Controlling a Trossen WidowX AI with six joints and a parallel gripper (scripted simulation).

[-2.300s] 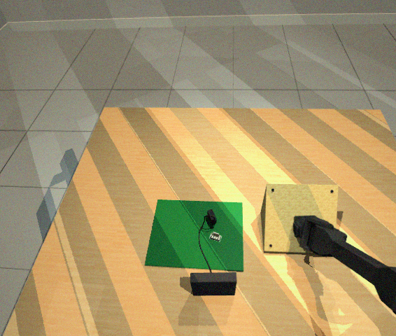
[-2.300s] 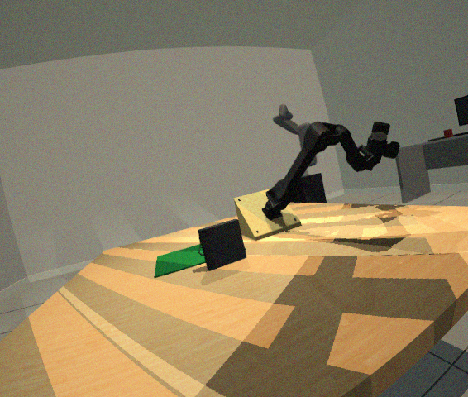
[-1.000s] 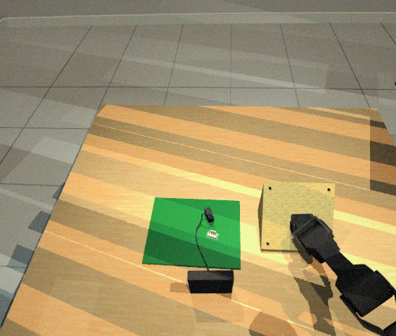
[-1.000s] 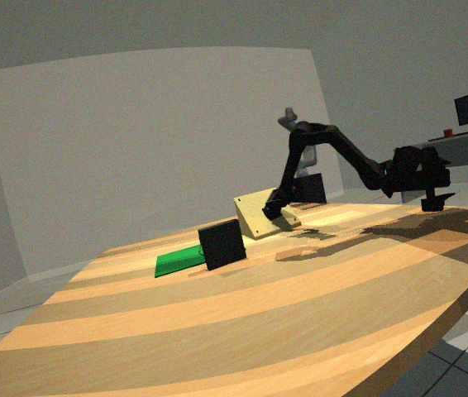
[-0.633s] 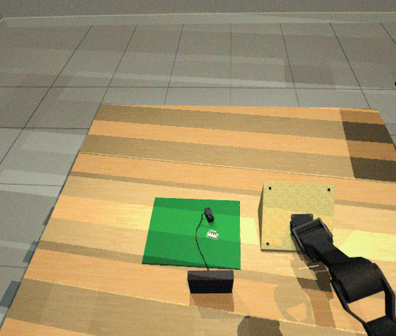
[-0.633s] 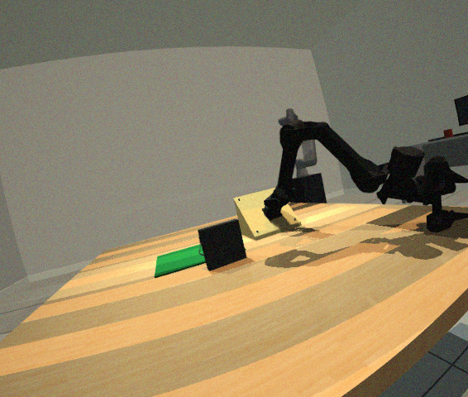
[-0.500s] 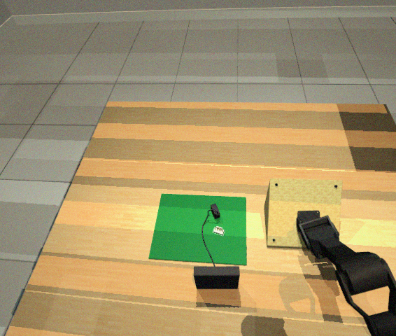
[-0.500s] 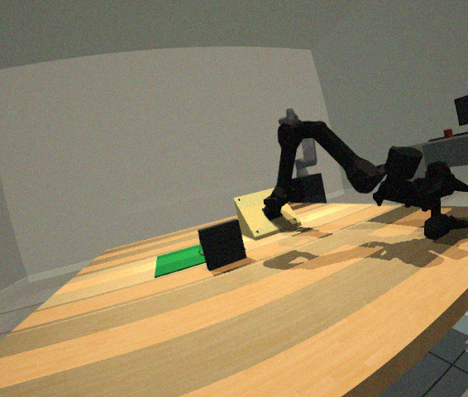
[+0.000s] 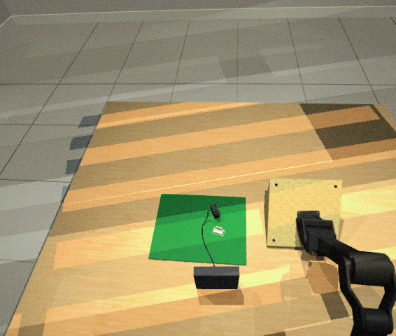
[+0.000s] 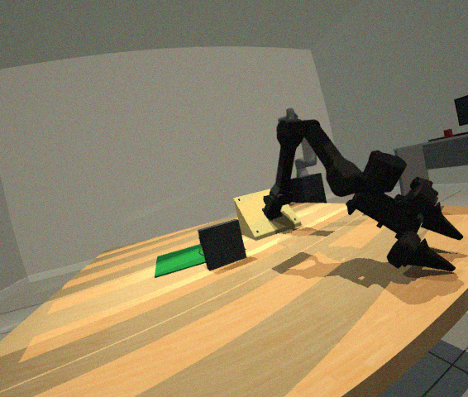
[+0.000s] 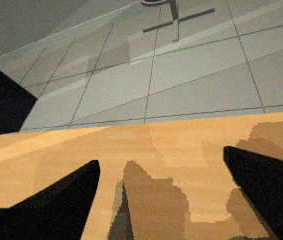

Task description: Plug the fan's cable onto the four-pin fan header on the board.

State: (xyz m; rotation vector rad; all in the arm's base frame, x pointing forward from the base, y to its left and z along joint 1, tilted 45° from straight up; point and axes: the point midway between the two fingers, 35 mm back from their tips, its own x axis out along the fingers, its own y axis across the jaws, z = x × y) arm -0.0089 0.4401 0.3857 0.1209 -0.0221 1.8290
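The dark plug lies 30 cm ahead of my gripper tip and 68 cm to the right of it. From my gripper tip the other things lie so: green board: 35 cm ahead, 63 cm to the right, 3 cm below; then black fan: 30 cm ahead, 45 cm to the right, 4 cm above.
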